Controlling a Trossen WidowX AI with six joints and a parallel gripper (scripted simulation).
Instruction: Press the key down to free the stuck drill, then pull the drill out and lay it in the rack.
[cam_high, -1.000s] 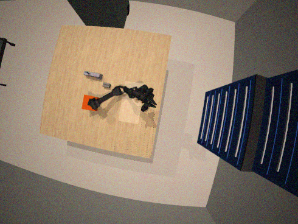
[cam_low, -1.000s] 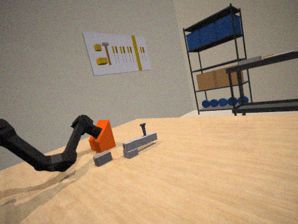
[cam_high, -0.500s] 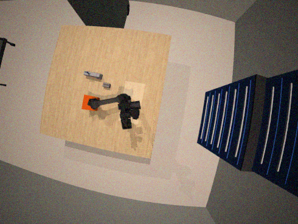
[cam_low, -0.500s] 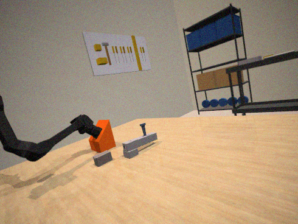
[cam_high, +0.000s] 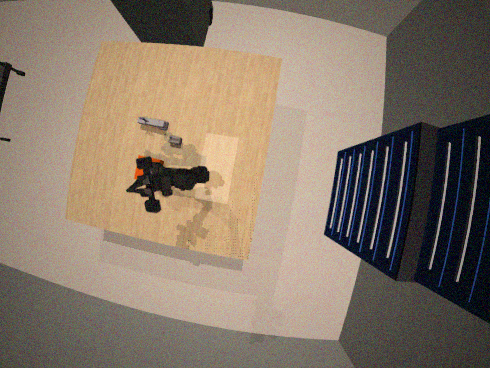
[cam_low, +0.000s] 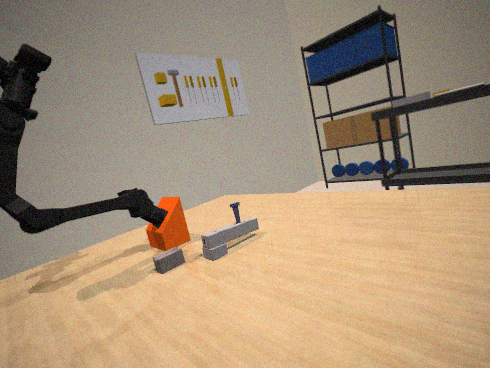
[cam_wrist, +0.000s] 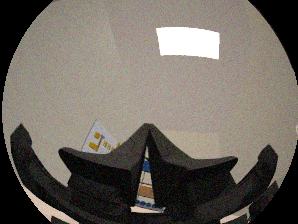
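The blue T-shaped piece is 320 mm ahead of my gripper tip, 350 mm to the left of it and 590 mm below it. From my gripper tip the other things lie so: grey holder block: 320 mm ahead, 310 mm to the left, 640 mm below; then drill: 320 mm ahead, 290 mm to the left, 630 mm below.
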